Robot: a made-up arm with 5 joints.
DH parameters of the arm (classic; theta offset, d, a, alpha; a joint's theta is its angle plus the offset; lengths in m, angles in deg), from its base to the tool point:
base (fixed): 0 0 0.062 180
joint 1: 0 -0.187 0.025 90
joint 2: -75.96 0 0.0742 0
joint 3: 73.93 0 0.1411 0
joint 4: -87.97 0.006 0 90
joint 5: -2.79 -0.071 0 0
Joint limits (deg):
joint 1: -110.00..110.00
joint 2: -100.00..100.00
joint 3: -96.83..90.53
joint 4: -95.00..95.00
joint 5: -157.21..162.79
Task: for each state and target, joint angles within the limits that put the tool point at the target. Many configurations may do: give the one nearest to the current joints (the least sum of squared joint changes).
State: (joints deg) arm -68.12 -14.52 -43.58 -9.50 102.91
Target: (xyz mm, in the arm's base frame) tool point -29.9 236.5 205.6
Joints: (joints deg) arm -109.88 5.14 6.33 12.08 102.91
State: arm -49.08 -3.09 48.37 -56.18 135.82
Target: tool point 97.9 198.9 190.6
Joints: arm -78.07 -10.52 54.21 -62.88 135.82
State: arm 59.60 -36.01 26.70 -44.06 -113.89
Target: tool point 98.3 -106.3 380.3
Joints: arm 74.21 -54.51 28.33 -54.90 -113.89
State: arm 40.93 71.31 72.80 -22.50 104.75
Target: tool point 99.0 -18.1 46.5
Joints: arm 34.44 38.11 84.63 -57.03 104.75
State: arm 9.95 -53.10 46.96 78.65 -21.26
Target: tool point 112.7 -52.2 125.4
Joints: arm 50.56 -41.02 72.79 93.83 -21.26
